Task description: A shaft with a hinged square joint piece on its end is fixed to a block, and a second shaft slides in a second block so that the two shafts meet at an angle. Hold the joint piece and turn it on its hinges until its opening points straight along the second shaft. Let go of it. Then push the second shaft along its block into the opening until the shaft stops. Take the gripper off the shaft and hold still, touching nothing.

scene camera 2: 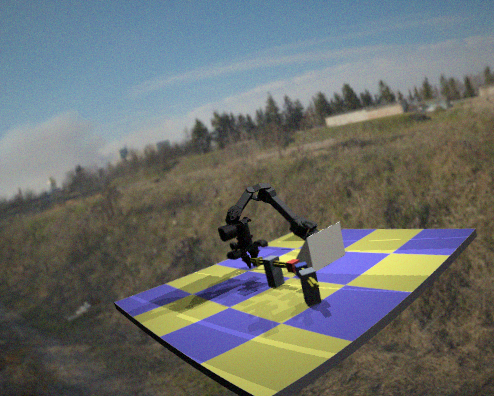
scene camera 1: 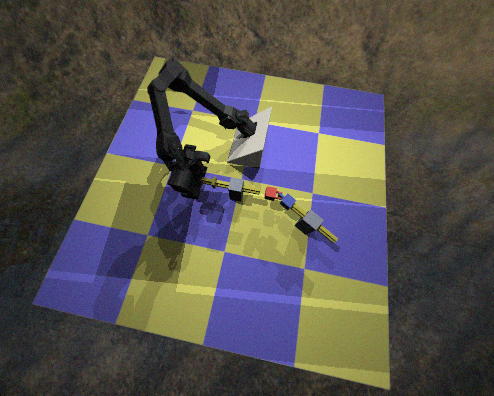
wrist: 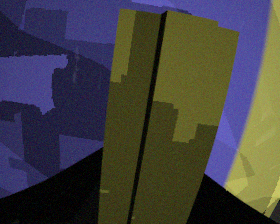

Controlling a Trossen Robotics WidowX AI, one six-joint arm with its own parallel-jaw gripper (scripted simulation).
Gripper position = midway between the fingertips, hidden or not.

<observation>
In view: my gripper (wrist: 141, 158) and a yellow shaft (wrist: 169, 76).
</observation>
